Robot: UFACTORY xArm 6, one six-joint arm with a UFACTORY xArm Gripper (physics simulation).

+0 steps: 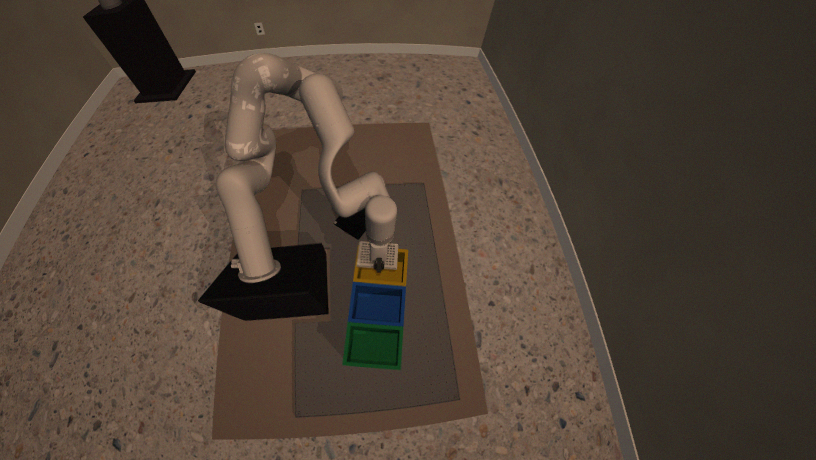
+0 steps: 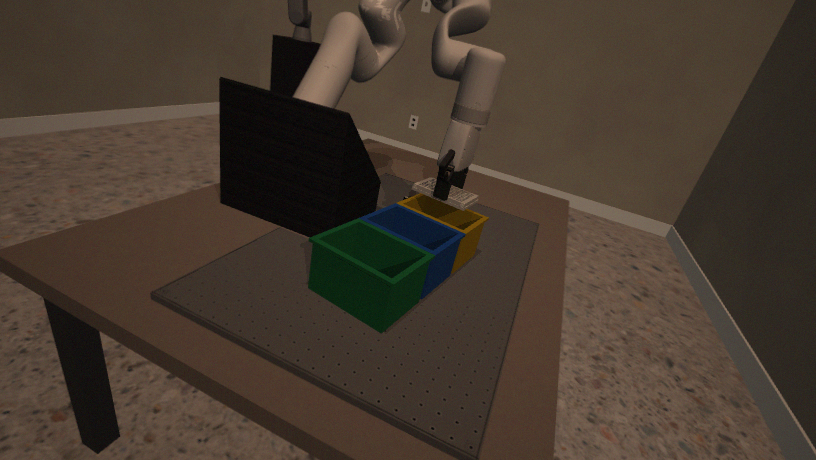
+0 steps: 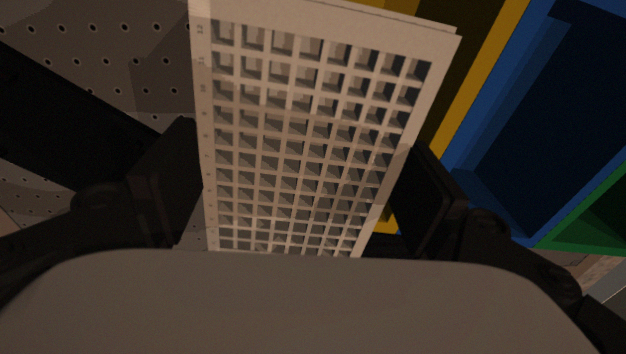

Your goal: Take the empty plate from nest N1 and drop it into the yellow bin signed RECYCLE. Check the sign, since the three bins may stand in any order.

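Places are measured from the arm's base along level axes (x right, y ahead, z up), in centimetres.
Pixels of known places: gripper, between the fingertips: (image 2: 447, 193) (image 3: 302, 158); arm's base, origin of its link: (image 1: 260, 271) (image 2: 300, 128).
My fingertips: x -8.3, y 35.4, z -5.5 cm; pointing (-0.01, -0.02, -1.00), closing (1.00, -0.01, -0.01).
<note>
For each thing: its top centre in the pictures, then the offset to it from my fingertips. Level surfaces: height alone.
- pale gridded plate, centre of its top: (image 3: 300, 178) (image 2: 446, 189) (image 1: 377, 254) dx +0.0, dy -0.4, dz +0.8 cm
- flat black object, centre of its top: (image 3: 62, 152) (image 1: 358, 214) dx -21.6, dy -8.7, dz -11.1 cm
- perforated board, height of its surface: dz -13.3 cm
The pale gridded plate (image 1: 364, 252) (image 2: 427, 185) (image 3: 280, 145) is roughly level between the black fingers of my gripper (image 1: 378, 264) (image 2: 450, 185) (image 3: 302, 158), which is shut on its two long sides. The yellow bin (image 1: 405, 274) (image 2: 469, 245) (image 3: 477, 75) stands at the far end of a row of three. The plate is low over the yellow bin's back part, close to its rim; whether they touch I cannot tell. Part of the bin is hidden under the plate. No RECYCLE sign and no nest marked N1 show.
The blue bin (image 1: 377, 306) (image 2: 420, 228) (image 3: 540, 125) stands beside the yellow one, then the green bin (image 1: 374, 347) (image 2: 362, 285) (image 3: 600, 220). A flat black object (image 1: 351, 224) (image 3: 60, 120) lies behind the yellow bin. The arm's black pedestal (image 1: 285, 285) (image 2: 285, 160) stands beside the perforated board (image 1: 422, 354) (image 2: 445, 365).
</note>
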